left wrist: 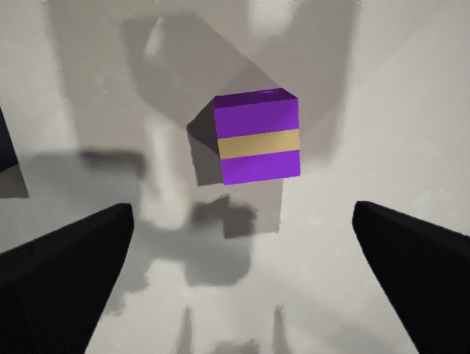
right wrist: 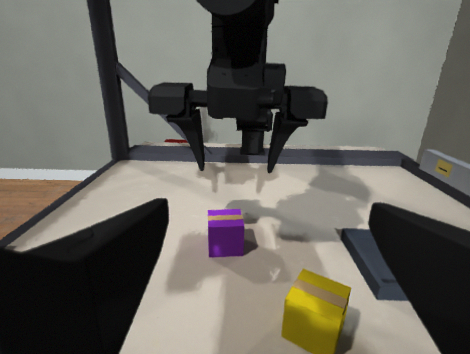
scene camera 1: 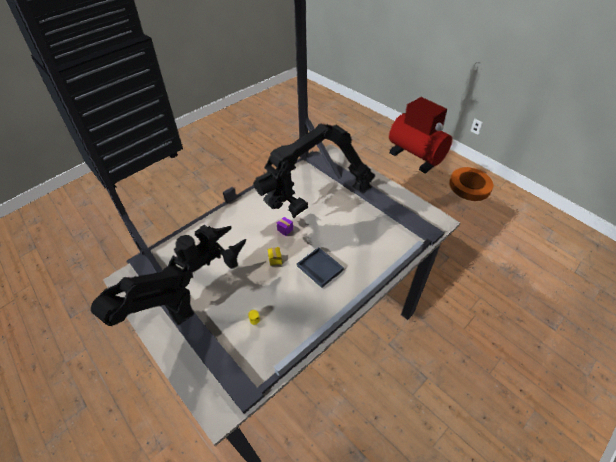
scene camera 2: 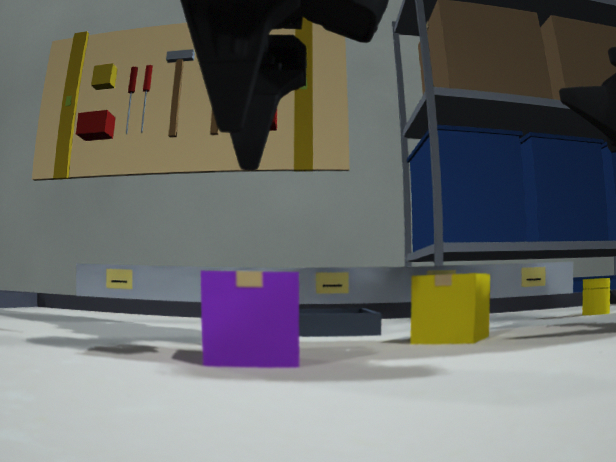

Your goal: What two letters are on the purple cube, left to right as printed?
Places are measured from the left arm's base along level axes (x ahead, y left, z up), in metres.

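Pixels of known places: left gripper, fingertip midpoint: (left wrist: 244,213) (right wrist: 235,170) (scene camera 1: 287,211) (scene camera 2: 240,152); right gripper, fingertip midpoint: (right wrist: 268,211) (scene camera 1: 238,233) (scene camera 2: 583,77); left arm's base, origin of the base link: (right wrist: 252,151) (scene camera 1: 362,186); right arm's base, origin of the base link: (scene camera 1: 181,313).
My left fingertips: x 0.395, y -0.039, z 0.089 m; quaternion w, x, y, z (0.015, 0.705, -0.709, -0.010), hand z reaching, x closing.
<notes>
Ahead of a thing's pixels: the offset from my left fingertips to its top centre.
The purple cube @[dx +0.007, dy -0.012, dz -0.063 m] (scene camera 1: 285,226) (scene camera 2: 250,320) (left wrist: 258,120) (right wrist: 226,240) stands on the table with a tan tape strip across its top. I see no readable letters on the faces that show; a small, lighter mark on its dark, foreshortened side in the left wrist view is too slanted to read. My left gripper (scene camera 1: 286,206) (left wrist: 244,213) (right wrist: 235,170) is open and empty above the table near the cube, pointing down. My right gripper (scene camera 1: 237,235) (right wrist: 268,211) is open and empty, off to the picture's left of the cube in scene camera 1.
A yellow cube @[dx +0.133, dy +0.077, dz -0.063 m] (scene camera 1: 275,260) (scene camera 2: 445,315) (right wrist: 312,320) with tape stands near the purple one. A dark tray @[dx +0.037, dy +0.220, dz -0.091 m] (scene camera 1: 310,276) (scene camera 2: 345,324) lies beside them. A small yellow cylinder @[dx +0.345, dy +0.225, dz -0.070 m] (scene camera 1: 254,317) (scene camera 2: 596,300) stands farther off. A dark block @[dx +0.066, dy -0.310, dz -0.051 m] (scene camera 1: 229,195) is at the table's edge.
</notes>
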